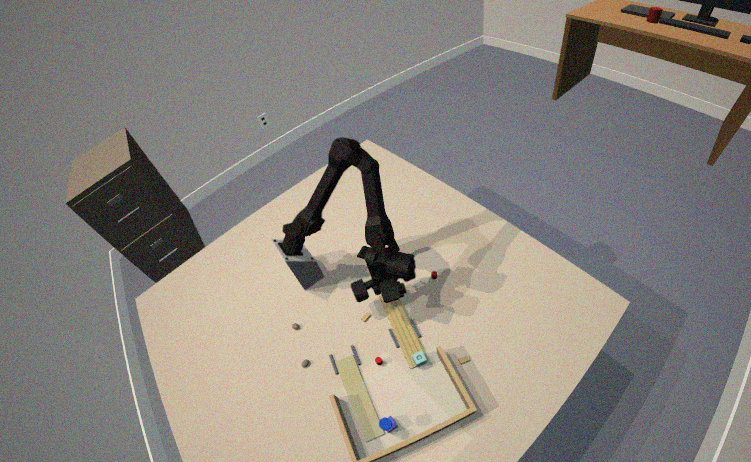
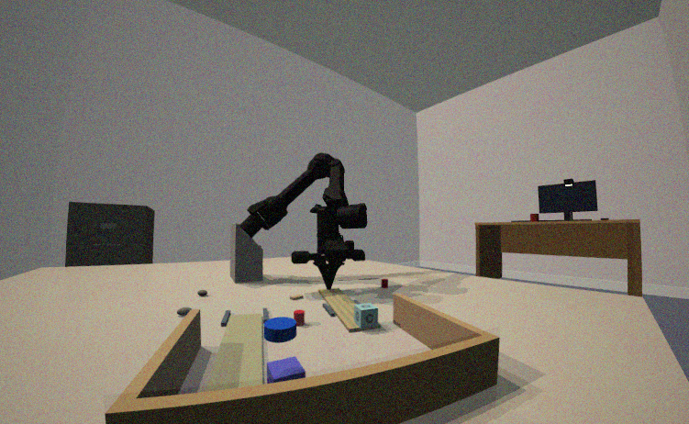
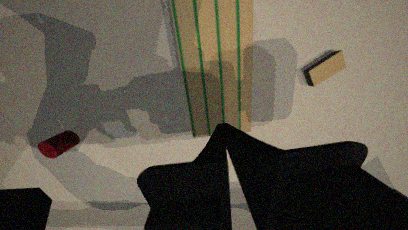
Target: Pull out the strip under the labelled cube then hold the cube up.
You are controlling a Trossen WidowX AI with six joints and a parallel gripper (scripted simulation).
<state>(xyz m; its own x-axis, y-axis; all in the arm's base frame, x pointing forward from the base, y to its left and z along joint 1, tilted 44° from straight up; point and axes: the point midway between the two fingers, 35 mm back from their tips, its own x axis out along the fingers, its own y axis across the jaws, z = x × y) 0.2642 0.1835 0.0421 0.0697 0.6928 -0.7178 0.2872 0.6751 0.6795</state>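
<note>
Now: the striped strip 110 mm ahead of my gripper tip and 40 mm to the right of it. Also, from my gripper tip: teal labelled cube (220 mm ahead, 70 mm to the right, 20 mm above); then blue disc (310 mm ahead, 240 mm to the right, 60 mm above).
</note>
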